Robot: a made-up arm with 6 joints.
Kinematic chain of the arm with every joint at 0, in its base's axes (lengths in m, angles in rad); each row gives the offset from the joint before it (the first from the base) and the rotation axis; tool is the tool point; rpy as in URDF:
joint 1: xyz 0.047 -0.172 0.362 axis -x
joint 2: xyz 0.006 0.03 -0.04 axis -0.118 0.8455 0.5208
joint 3: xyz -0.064 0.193 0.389 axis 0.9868 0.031 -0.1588
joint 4: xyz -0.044 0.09 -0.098 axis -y
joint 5: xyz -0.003 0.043 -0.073 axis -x
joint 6: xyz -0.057 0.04 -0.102 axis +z
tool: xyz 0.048 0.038 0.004 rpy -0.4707 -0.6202 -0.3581
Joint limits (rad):
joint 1: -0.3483..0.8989
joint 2: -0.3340..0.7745
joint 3: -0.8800..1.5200
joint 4: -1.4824..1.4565
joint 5: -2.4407..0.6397
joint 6: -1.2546..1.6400
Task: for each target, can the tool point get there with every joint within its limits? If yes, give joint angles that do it. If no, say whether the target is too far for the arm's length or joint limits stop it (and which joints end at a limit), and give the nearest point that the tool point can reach.
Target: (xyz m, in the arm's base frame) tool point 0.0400 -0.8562 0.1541
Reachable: no: joint limits stop it (at a limit: joint 1, joint 2, joint 3, joint 5, joint 6) | nearest point -0.0355 -0.1992 0.4914 | short by 0.742 m
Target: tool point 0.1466 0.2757 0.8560
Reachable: yes | joints -0.2465 0.5474 1.2576 0.5369 0.0622 -0.4151
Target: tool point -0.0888 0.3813 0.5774
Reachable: yes | joints 0.1721 0.3666 0.2577 0.1258 -1.0426 0.9124
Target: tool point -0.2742 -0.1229 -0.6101
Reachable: no: too far | nearest point -0.1351 0.1020 0.0387 | short by 0.701 m
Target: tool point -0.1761 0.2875 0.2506
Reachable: yes | joints 0.6404 0.0053 -0.4193 -1.0693 -0.7760 1.2951
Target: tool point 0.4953 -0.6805 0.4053
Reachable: no: joint limits stop it (at a limit: joint 1, joint 2, joint 3, joint 5, joint 6) | nearest point 0.0611 -0.1546 0.5302 | short by 0.693 m
